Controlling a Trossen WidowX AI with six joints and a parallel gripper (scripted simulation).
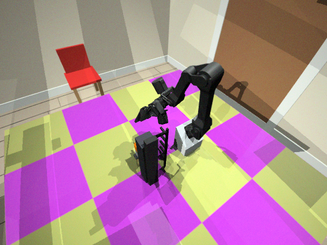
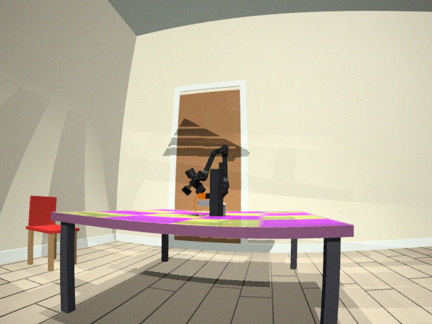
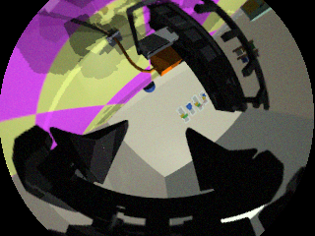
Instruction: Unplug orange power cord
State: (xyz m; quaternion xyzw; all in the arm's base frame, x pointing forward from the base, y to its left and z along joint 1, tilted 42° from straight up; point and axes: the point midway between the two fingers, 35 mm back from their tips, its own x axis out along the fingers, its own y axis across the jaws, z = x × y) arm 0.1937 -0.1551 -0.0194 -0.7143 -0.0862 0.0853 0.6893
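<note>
The orange plug lies 40 mm ahead of my gripper tip, 100 mm to the left of it and 70 mm below it.
</note>
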